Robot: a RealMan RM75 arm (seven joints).
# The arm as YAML. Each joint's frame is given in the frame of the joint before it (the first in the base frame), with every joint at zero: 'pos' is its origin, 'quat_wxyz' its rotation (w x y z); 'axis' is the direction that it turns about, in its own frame. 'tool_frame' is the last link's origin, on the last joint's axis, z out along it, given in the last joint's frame.
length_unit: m
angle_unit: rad
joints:
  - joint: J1
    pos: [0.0, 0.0, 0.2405]
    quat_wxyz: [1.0, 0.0, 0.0, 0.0]
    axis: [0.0, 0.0, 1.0]
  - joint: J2
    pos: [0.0, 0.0, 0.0]
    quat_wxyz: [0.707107, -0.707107, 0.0, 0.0]
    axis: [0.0, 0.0, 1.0]
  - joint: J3
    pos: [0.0, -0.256, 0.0]
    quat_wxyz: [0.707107, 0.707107, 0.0, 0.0]
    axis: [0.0, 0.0, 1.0]
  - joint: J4
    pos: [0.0, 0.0, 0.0]
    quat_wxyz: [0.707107, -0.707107, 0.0, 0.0]
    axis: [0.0, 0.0, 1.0]
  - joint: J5
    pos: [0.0, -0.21, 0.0]
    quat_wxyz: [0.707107, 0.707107, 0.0, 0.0]
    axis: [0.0, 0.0, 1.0]
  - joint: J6
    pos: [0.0, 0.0, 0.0]
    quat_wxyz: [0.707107, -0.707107, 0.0, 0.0]
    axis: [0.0, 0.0, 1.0]
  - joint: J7
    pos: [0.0, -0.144, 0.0]
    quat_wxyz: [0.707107, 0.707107, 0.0, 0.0]
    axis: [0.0, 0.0, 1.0]
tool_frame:
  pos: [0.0, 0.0, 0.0]
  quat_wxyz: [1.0, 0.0, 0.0, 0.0]
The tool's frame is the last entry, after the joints.
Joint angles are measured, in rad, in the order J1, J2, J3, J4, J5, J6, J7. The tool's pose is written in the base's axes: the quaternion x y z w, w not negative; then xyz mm. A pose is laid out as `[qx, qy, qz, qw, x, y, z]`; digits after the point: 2 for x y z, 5 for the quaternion.
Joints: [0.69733, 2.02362, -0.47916, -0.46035, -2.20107, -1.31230, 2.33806]
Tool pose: [-0.70003, 0.66006, 0.25583, 0.09399, 272.58, 380.28, -1.98]
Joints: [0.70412, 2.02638, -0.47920, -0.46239, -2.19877, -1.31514, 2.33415]
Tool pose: [-0.70374, 0.65585, 0.25731, 0.09162, 268.93, 381.85, -2.70]
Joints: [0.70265, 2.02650, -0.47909, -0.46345, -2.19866, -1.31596, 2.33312]
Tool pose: [-0.70383, 0.65570, 0.25737, 0.09190, 269.35, 381.51, -2.52]
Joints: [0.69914, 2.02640, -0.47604, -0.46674, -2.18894, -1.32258, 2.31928]
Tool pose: [-0.70644, 0.65073, 0.26262, 0.09226, 269.13, 381.24, -0.92]
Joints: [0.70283, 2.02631, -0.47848, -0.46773, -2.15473, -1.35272, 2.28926]
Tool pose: [-0.71684, 0.63484, 0.27686, 0.08045, 261.44, 381.80, 0.84]
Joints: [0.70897, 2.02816, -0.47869, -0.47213, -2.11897, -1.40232, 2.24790]
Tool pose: [-0.73304, 0.61066, 0.29316, 0.06174, 250.45, 381.14, 2.77]
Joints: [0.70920, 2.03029, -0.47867, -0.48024, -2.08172, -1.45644, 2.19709]
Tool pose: [-0.75025, 0.58190, 0.31058, 0.04529, 241.17, 378.75, 5.92]
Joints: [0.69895, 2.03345, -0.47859, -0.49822, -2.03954, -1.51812, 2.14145]
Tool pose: [-0.76658, 0.54933, 0.33100, 0.03210, 234.44, 374.02, 11.47]
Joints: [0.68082, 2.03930, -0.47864, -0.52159, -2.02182, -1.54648, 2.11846]
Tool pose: [-0.77208, 0.53606, 0.33990, 0.03175, 235.31, 369.41, 15.12]
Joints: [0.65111, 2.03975, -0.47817, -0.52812, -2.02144, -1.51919, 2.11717]
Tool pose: [-0.76252, 0.54878, 0.33868, 0.05204, 248.46, 365.89, 16.45]
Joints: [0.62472, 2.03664, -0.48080, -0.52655, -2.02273, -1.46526, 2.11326]
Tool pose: [-0.75089, 0.56409, 0.33337, 0.08263, 263.97, 364.84, 17.53]
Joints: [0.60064, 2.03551, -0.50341, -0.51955, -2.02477, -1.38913, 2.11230]
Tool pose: [-0.73939, 0.58181, 0.31845, 0.11574, 280.15, 364.07, 14.78]
